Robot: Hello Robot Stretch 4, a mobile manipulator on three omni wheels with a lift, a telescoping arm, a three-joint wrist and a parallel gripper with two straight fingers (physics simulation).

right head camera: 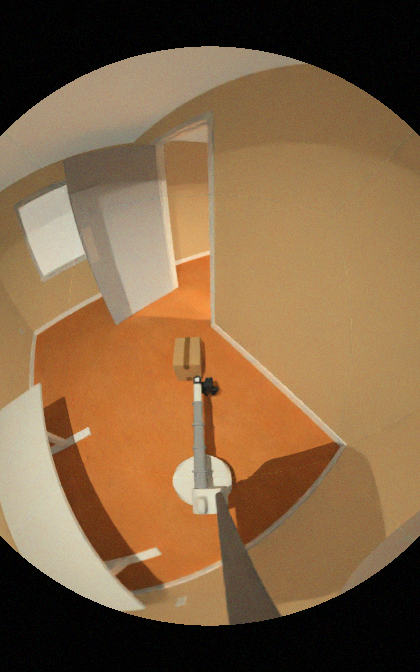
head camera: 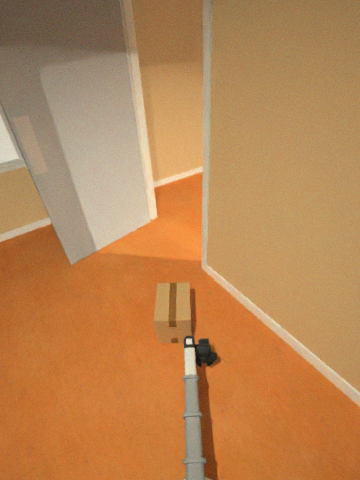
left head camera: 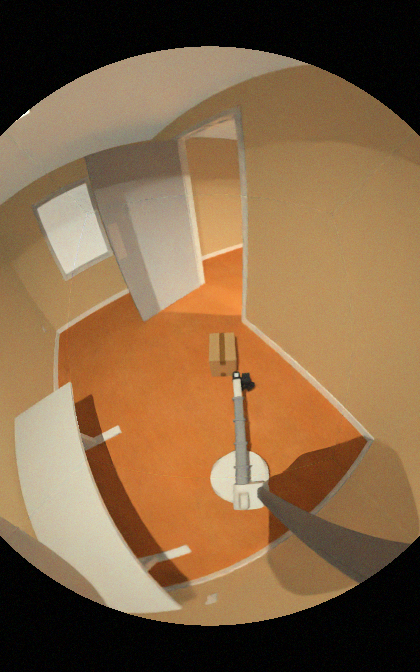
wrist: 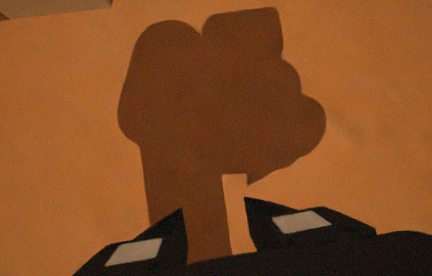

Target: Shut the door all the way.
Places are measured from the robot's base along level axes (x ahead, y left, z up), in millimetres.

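Pixels of known places: gripper, fingertip midpoint: [head camera: 204, 365] [wrist: 216, 221].
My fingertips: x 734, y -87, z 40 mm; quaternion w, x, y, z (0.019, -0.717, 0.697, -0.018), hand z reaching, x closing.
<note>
Behind a point stands the place of what it marks.
The grey door [head camera: 107, 150] @[y 646, x 2214, z 925 mm] [left head camera: 160, 225] [right head camera: 132, 225] stands wide open, swung into the room from the left side of the doorway. A paler rectangle shows near its free edge. The white door frame [head camera: 206, 125] @[y -167, x 1615, z 1209 mm] [left head camera: 244, 225] [right head camera: 211, 225] has its right post at the corner of the tan wall. My gripper [head camera: 204, 352] [left head camera: 246, 381] [right head camera: 210, 386] is at the end of the extended arm, well short of the door and apart from it. In the wrist view the gripper [wrist: 213, 204] @[y -87, x 734, z 40 mm] has its fingers apart with nothing between them, above shadowed floor. The door does not show there.
A taped cardboard box [head camera: 172, 305] @[y 98, x 1037, z 251 mm] [left head camera: 222, 347] [right head camera: 187, 352] [wrist: 55, 7] @[y 27, x 921, z -17 mm] sits on the orange floor between gripper and doorway, close ahead-left of the gripper. A tan wall [head camera: 285, 150] @[y -487, x 1172, z 1180 mm] runs along the right. A white table [left head camera: 45, 465] [right head camera: 25, 475] stands left, a window [left head camera: 75, 230] [right head camera: 50, 235] beyond the door.
</note>
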